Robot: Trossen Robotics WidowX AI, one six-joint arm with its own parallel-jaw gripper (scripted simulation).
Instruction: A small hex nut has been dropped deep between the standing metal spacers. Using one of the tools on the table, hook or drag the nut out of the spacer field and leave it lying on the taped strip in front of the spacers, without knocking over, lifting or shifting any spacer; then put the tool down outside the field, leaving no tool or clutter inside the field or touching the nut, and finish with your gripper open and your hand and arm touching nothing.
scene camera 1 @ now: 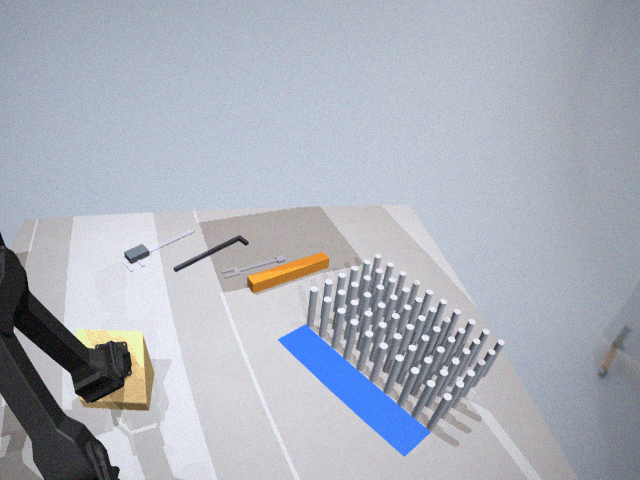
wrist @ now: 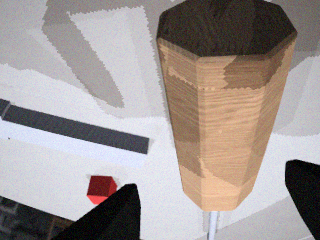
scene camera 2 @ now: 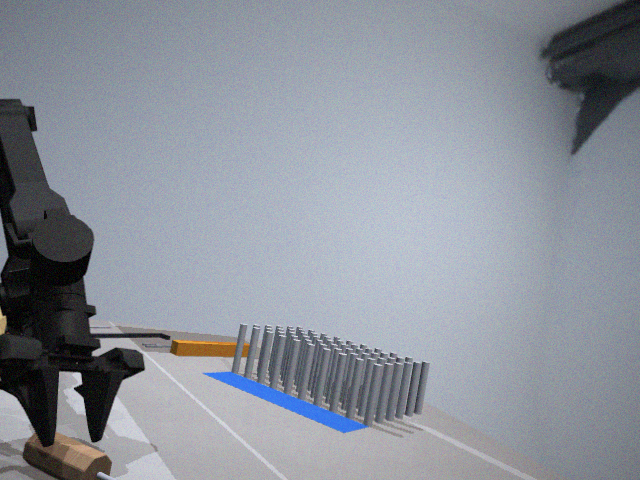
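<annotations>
My gripper shows in the wrist view (pixel 213 184) and also in scene camera 2 (pixel 73 443), while in scene camera 1 my gripper is out of frame. As for the orange bar, it shows in scene camera 1 and in scene camera 2, but in the wrist view the bar is out of frame. On the orange bar, (scene camera 1: pixel 273 277) and (scene camera 2: pixel 198 344) are the same spot.
</annotations>
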